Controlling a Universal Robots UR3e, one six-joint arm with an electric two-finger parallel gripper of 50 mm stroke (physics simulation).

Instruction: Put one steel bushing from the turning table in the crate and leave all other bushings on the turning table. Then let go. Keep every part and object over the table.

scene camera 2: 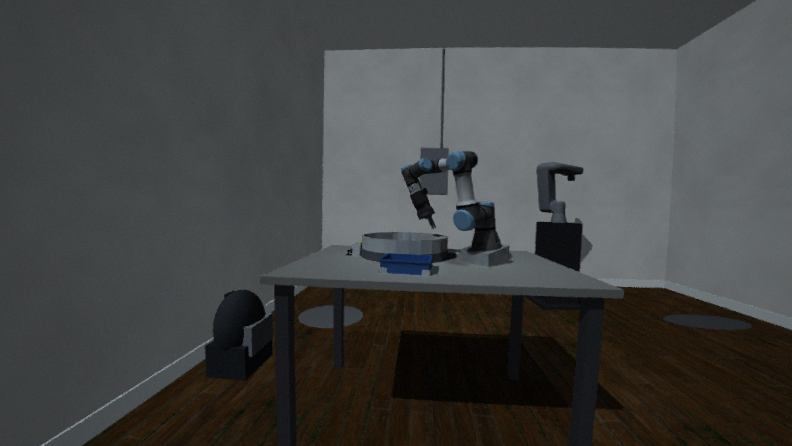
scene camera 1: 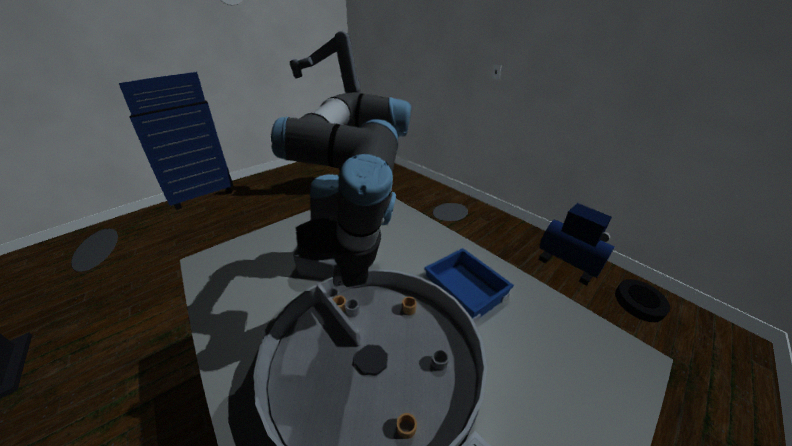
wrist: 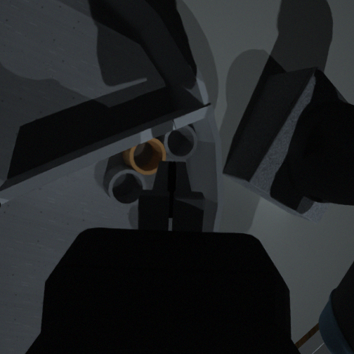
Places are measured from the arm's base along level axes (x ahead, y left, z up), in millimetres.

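Pixels of known places: gripper, fingertip midpoint: (scene camera 2: 434,228) (scene camera 1: 338,282); arm's base, link origin: (scene camera 2: 486,247).
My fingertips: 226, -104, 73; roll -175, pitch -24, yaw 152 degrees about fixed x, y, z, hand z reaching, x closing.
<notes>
For each thing: its middle in the pictures, then the offset to it from my fingertips, as dx, dy, dz. "*": a spot on its surface instead.
- second steel bushing, body centre: (scene camera 1: 352,307) +18, +13, -77
- blue crate, body centre: (scene camera 1: 466,282) (scene camera 2: 407,263) +142, +298, -118
- slanted grey bar, surface spot: (scene camera 1: 338,323) * +23, -32, -90
- dark hub, body centre: (scene camera 1: 371,359) +140, -36, -86
My gripper (scene camera 2: 433,227) (wrist: 171,178) is shut and empty, tilted above the inner rim of the turning table (scene camera 1: 310,398) (scene camera 2: 399,244). One steel bushing (wrist: 195,143), grey and upright, stands beside the wall just beyond the fingertips. An orange bushing (scene camera 1: 339,308) (wrist: 161,157) stands next to it, and a second steel bushing (scene camera 1: 352,312) (wrist: 111,187) stands beside the orange one. Another steel bushing (scene camera 1: 439,366) stands at the right of the turning table. Two more orange bushings (scene camera 1: 409,311) (scene camera 1: 406,434) stand apart. The blue crate (scene camera 1: 488,304) (scene camera 2: 406,269) shows no bushing inside in scene camera 1.
A slanted grey bar (scene camera 1: 338,321) (wrist: 75,162) crosses the turning table from the rim towards the dark hub (scene camera 1: 370,360), close to the three grouped bushings. A raised wall rings the turning table. The robot's base block (scene camera 2: 485,255) (wrist: 272,192) stands just outside this wall.
</notes>
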